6 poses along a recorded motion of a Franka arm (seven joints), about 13 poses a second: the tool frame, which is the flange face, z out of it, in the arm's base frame.
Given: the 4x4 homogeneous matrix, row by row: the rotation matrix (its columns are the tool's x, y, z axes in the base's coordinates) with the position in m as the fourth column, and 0 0 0 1 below. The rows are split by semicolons.
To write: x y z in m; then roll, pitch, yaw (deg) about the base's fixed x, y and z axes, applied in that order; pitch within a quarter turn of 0, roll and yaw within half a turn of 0. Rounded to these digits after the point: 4 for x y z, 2 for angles.
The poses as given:
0.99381 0.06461 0.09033 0.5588; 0.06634 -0.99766 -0.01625 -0.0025; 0.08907 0.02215 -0.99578 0.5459; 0 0 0 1
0.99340 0.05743 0.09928 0.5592; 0.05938 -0.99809 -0.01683 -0.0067; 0.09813 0.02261 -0.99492 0.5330; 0 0 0 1
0.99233 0.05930 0.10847 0.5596; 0.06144 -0.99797 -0.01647 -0.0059; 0.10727 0.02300 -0.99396 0.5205; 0 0 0 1
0.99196 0.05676 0.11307 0.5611; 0.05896 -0.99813 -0.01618 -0.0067; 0.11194 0.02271 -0.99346 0.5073; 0 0 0 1
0.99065 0.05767 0.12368 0.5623; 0.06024 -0.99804 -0.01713 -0.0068; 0.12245 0.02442 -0.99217 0.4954; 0 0 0 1
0.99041 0.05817 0.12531 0.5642; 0.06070 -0.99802 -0.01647 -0.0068; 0.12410 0.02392 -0.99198 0.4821; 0 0 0 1
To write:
0.5588 -0.0025 0.5459 178.73 -5.11 3.82
0.5592 -0.0067 0.5330 178.70 -5.63 3.42
0.5596 -0.0059 0.5205 178.67 -6.16 3.54
0.5611 -0.0067 0.5073 178.69 -6.43 3.40
0.5623 -0.0068 0.4954 178.59 -7.03 3.48
0.5642 -0.0068 0.4821 178.62 -7.13 3.51

